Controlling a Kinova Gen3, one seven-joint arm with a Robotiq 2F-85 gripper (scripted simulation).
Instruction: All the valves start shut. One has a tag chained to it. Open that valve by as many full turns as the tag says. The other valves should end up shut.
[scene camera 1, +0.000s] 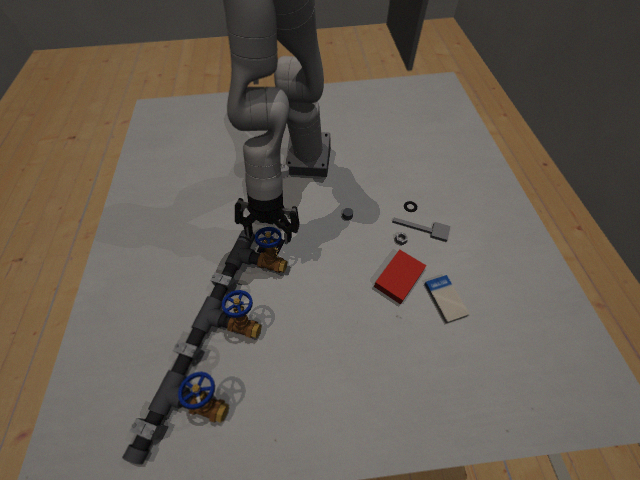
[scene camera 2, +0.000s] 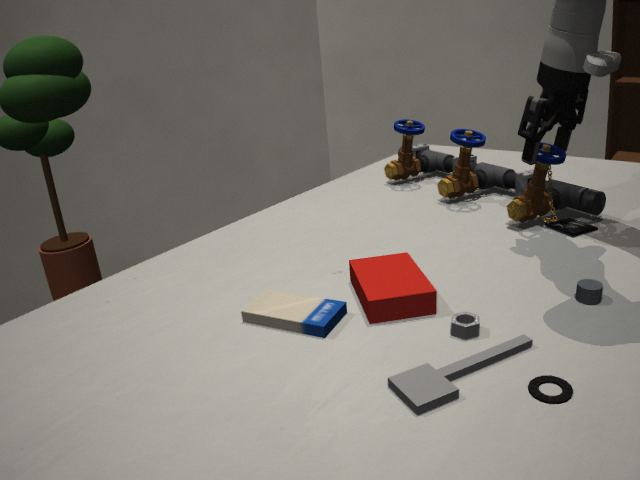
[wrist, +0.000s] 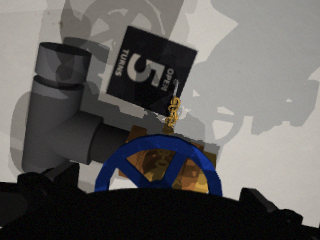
The pictures show: the gripper, a red block, a grey paddle-shaped tool and a black tag.
The gripper also shows in scene camera 1 and in the wrist view.
